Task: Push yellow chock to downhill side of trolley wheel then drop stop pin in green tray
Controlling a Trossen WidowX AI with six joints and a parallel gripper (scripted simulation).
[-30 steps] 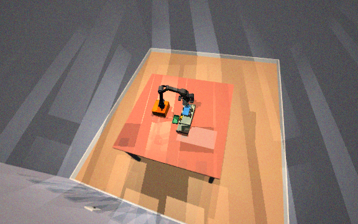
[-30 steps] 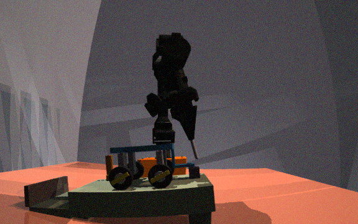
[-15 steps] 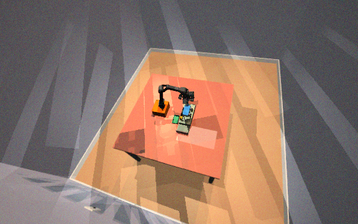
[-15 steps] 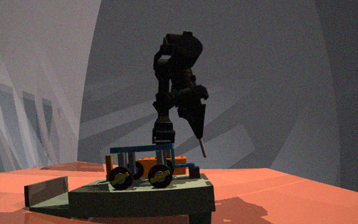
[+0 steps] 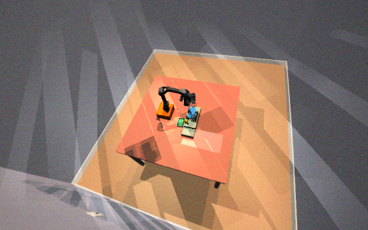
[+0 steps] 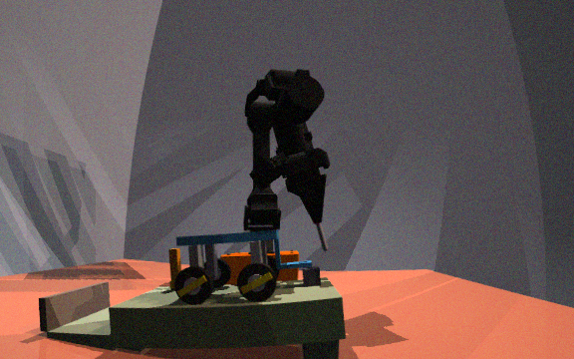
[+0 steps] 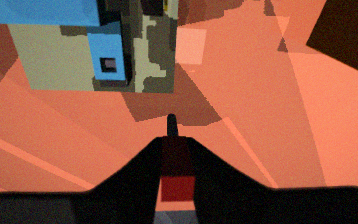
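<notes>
The green tray is 70 mm behind my gripper tip, 210 mm to the right of it and 180 mm below it. Also, from my gripper tip: stop pin right at my gripper tip; then grey-green ramp 70 mm ahead, 130 mm to the right, 130 mm below; then blue trolley 70 mm ahead, 120 mm to the right, 60 mm below.
</notes>
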